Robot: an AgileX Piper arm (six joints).
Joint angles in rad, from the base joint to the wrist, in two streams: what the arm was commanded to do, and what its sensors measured. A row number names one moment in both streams.
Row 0, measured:
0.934, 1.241, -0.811, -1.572, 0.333, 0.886
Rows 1 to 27, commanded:
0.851, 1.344, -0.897, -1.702, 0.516, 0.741
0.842, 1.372, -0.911, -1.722, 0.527, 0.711
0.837, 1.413, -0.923, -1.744, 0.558, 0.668
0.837, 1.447, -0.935, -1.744, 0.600, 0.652
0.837, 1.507, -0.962, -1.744, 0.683, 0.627
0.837, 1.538, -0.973, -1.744, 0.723, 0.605
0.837, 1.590, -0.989, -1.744, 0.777, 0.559
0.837, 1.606, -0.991, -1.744, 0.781, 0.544
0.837, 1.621, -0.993, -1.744, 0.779, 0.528
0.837, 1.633, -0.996, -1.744, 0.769, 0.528
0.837, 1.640, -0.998, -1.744, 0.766, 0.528
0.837, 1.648, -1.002, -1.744, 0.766, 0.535
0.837, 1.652, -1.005, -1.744, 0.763, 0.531
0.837, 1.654, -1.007, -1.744, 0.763, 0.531
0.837, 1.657, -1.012, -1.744, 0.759, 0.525
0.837, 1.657, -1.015, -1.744, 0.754, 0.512
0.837, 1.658, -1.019, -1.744, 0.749, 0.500
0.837, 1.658, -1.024, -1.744, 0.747, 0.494
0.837, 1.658, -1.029, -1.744, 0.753, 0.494
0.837, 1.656, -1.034, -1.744, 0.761, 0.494
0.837, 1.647, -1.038, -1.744, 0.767, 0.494
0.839, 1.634, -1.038, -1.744, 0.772, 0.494
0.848, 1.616, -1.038, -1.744, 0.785, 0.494
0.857, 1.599, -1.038, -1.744, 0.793, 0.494
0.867, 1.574, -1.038, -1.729, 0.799, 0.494
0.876, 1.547, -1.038, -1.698, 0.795, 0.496
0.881, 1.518, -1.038, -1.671, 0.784, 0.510
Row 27, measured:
0.852, 1.614, -1.032, -1.736, 0.774, 0.498
